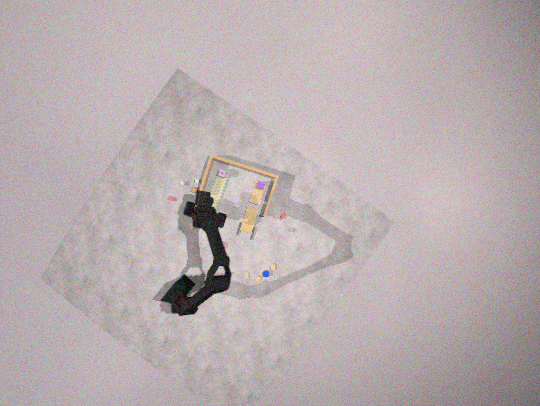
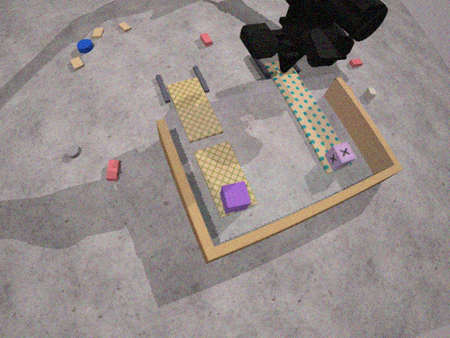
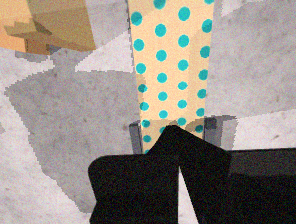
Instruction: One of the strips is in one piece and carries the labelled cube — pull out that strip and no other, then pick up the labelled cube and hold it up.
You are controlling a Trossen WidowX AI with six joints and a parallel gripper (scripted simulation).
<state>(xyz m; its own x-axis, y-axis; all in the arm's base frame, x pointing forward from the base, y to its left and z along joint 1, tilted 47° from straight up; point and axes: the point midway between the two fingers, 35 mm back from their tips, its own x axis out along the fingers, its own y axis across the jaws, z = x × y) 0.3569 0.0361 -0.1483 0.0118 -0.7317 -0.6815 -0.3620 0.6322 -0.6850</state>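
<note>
Right now the teal-dotted strip is 90 mm ahead of my gripper tip and 30 mm to the left of it. The rest, counted from my gripper tip: grey disc: 340 mm to the right, 190 mm ahead; then labelled cube: 190 mm ahead, 70 mm to the left, 20 mm above; then blue cylinder: 390 mm to the right, 40 mm behind.
</note>
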